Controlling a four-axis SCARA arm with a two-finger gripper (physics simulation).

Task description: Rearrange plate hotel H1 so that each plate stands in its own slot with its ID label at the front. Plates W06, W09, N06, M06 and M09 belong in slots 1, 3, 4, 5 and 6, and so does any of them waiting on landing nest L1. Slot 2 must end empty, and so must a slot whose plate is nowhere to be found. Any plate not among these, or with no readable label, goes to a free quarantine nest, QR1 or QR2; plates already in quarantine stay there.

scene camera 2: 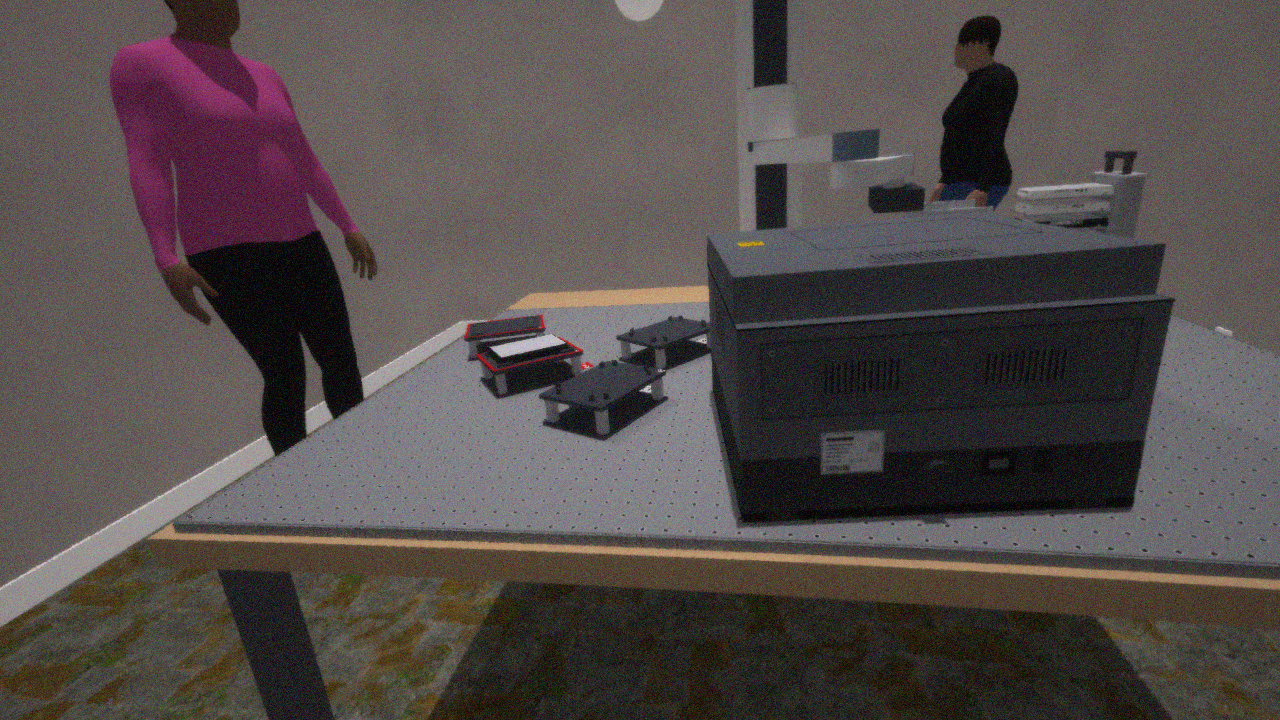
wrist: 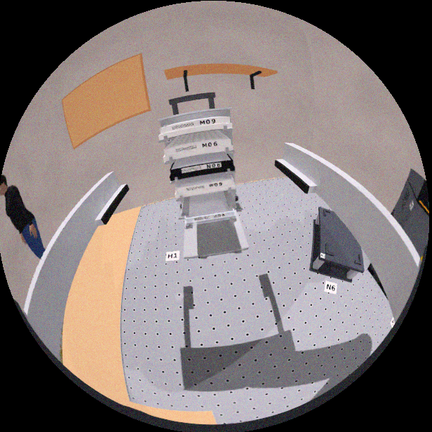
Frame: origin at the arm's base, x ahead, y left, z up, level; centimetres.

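Seen in the pictures: gripper, fingertip midpoint: (scene camera 2: 983, 208).
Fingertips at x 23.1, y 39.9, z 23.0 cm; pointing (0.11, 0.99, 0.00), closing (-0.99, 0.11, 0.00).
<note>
A point is followed by its place in that frame.
Plate hotel H1 (scene camera 2: 1125, 204) @(x 32.1, y 59.3, z 22.8 cm) (wrist: 190, 242) stands upright. In the wrist view, from the top, it holds white plate M09 (wrist: 195, 127), white plate M06 (wrist: 196, 147), black plate N06 (wrist: 201, 171) and pale plate W09 (wrist: 202, 189), labels facing front. Below a gap, a bottom plate (wrist: 211, 217) shows a steeply foreshortened label, hard to read. My gripper (scene camera 2: 973, 206) @(x 23.1, y 39.9, z 23.0 cm) (wrist: 196, 160) is open and empty, in front of the hotel, its fingers wide apart. In scene camera 2, a white plate (scene camera 2: 528, 346) @(x 57.5, y -44.3, z 7.7 cm) lies on a red-edged nest (scene camera 2: 501, 364) @(x 64.3, y -46.9, z 6.7 cm); another red-edged nest (scene camera 2: 504, 328) @(x 39.4, y -56.5, z 6.3 cm) stands behind. Their names are unreadable. L1 cannot be identified.
A large grey instrument (scene camera 2: 939, 376) @(x 98.1, y 12.6, z 16.2 cm) stands on the perforated table (scene camera 2: 402, 465) @(x 89.6, y -51.4, z 1.3 cm) and hides part of the arm and hotel. Two dark nests (scene camera 2: 604, 385) @(x 73.7, y -26.6, z 6.3 cm) (scene camera 2: 664, 332) @(x 46.2, y -21.2, z 6.3 cm) stand left of it. A dark nest marked N6 (wrist: 340, 240) stands right of the hotel. Two people stand beyond the table.
</note>
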